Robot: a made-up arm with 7 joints. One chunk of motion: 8 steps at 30 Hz.
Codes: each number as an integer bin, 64 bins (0 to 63) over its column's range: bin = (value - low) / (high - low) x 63, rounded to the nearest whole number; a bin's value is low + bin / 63 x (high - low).
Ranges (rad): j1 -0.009..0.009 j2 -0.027..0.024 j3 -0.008..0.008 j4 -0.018..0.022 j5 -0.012..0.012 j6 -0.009..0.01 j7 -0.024..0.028
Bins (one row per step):
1: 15 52 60 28 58 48 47
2: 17 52 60 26 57 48 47
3: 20 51 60 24 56 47 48
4: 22 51 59 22 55 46 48
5: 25 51 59 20 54 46 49
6: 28 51 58 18 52 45 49
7: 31 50 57 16 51 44 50
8: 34 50 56 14 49 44 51
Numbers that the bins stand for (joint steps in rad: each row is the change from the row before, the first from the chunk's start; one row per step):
1: -0.00471 0.01510 0.00724 -0.00022 0.01010 0.00548 0.01479
2: -0.00414 0.01510 0.00724 -0.00149 0.00971 0.00548 0.01479
3: -0.00329 0.01429 0.00724 -0.00276 0.00933 0.00517 0.01562
4: -0.00271 0.01429 0.00698 -0.00403 0.00895 0.00487 0.01562
5: -0.00186 0.01429 0.00698 -0.00530 0.00857 0.00487 0.01644
6: -0.00100 0.01429 0.00673 -0.00657 0.00781 0.00457 0.01644
7: -0.00014 0.01348 0.00648 -0.00784 0.00743 0.00427 0.01727
8: 0.00071 0.01348 0.00622 -0.00911 0.00667 0.00427 0.01810

